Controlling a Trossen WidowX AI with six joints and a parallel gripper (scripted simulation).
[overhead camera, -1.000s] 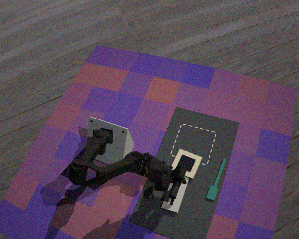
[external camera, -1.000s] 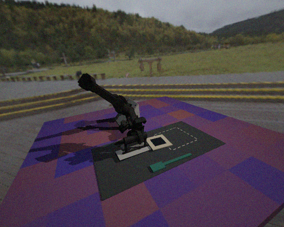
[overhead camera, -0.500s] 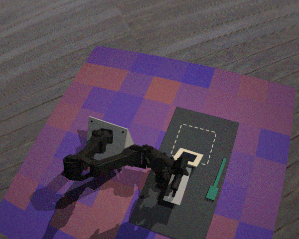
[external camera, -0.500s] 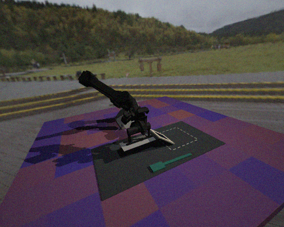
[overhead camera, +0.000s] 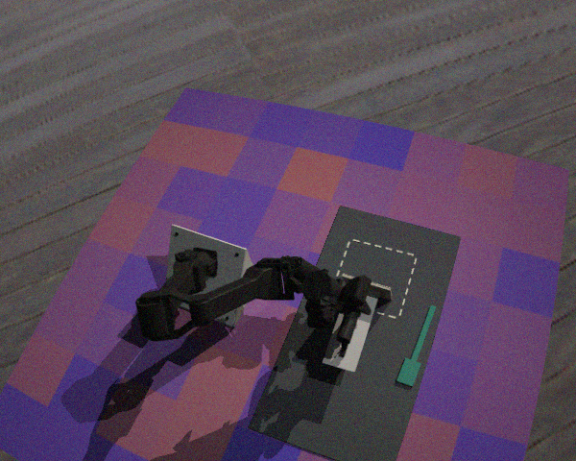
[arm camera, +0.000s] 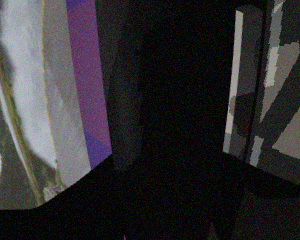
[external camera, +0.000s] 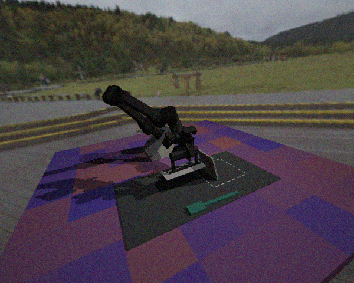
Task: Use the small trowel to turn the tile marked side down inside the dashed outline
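The green trowel lies 13 cm ahead of my gripper tip, 2 cm to the right of it and 12 cm below it. The rest, counted from my gripper tip: dark mat (1 cm to the left, 14 cm below); then tan square tile (2 cm behind, 9 cm to the left, 6 cm below).
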